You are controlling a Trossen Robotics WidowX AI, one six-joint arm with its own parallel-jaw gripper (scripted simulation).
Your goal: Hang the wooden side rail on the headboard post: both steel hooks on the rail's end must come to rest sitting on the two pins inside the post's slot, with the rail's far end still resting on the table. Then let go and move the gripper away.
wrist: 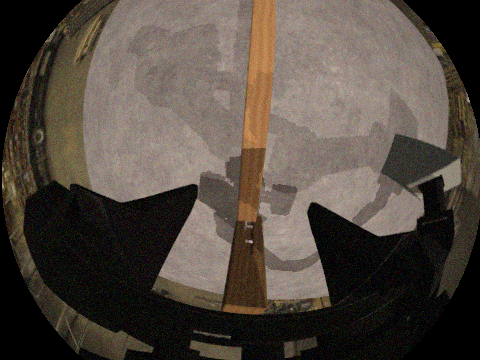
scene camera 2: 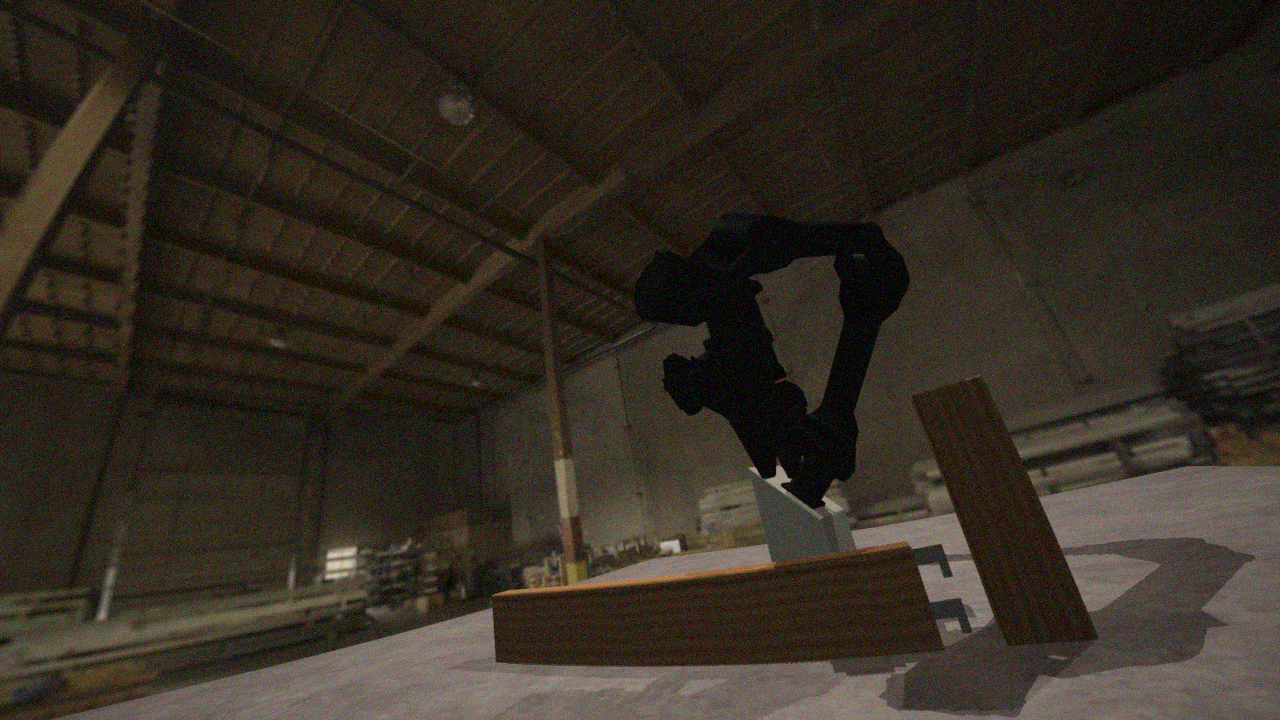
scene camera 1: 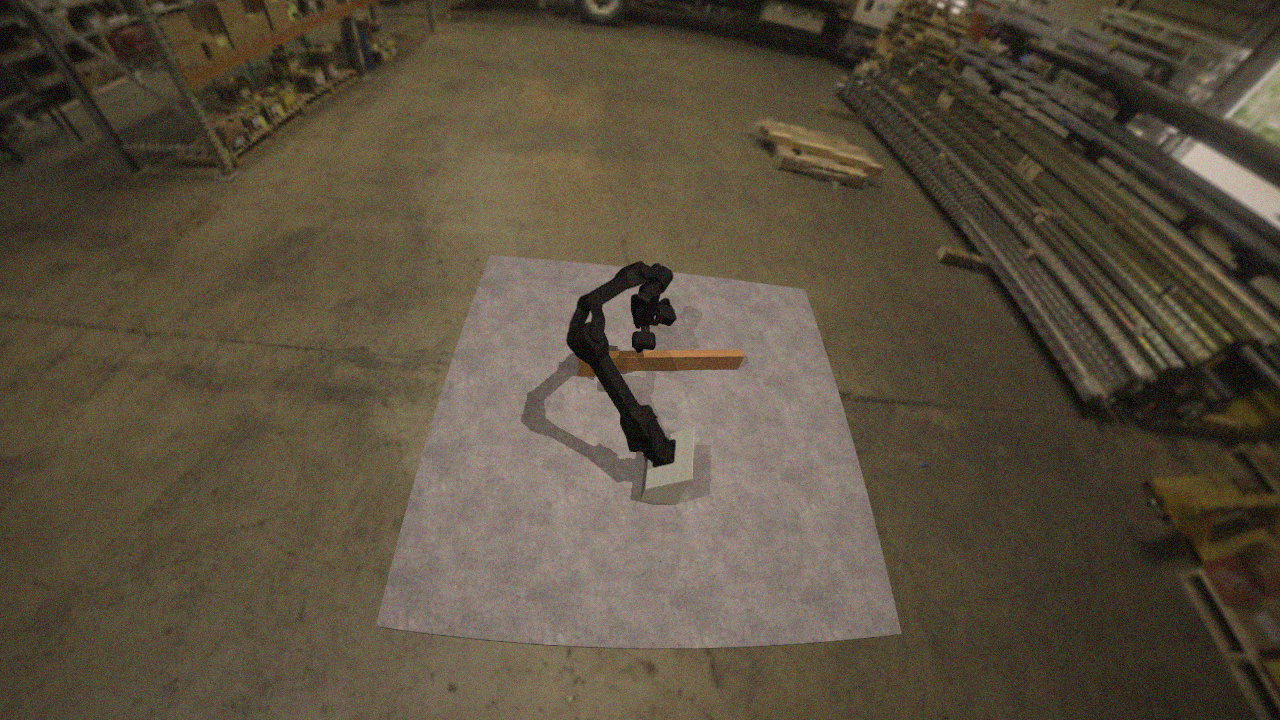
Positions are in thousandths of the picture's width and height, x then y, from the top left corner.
My gripper (scene camera 2: 612, 665) is open and holds nothing. Further things: a wooden side rail (scene camera 2: 681, 837) and a headboard post (wrist: 511, 810).
The wooden side rail shows as well in scene camera 1 (scene camera 1: 511, 501). My gripper shows as well in the wrist view (wrist: 532, 554) and in scene camera 1 (scene camera 1: 499, 472).
